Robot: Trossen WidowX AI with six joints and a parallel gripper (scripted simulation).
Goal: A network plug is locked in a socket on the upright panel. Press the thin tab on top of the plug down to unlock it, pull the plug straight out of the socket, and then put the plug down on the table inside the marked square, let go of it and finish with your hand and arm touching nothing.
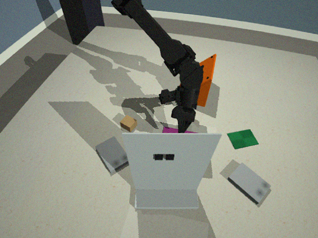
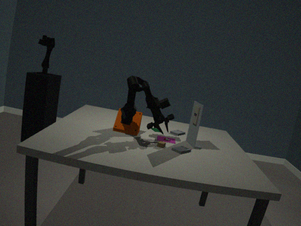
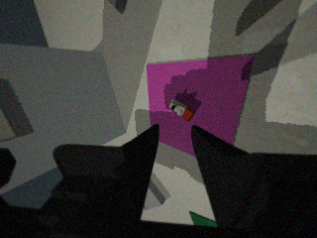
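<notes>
Right now my gripper tip is 30 mm above the network plug, 20 mm short of it and 10 mm to the left of it. Round my gripper tip: magenta square 40 mm below, 10 mm ahead; then socket panel 180 mm ahead, 90 mm above, 10 mm to the left.
</notes>
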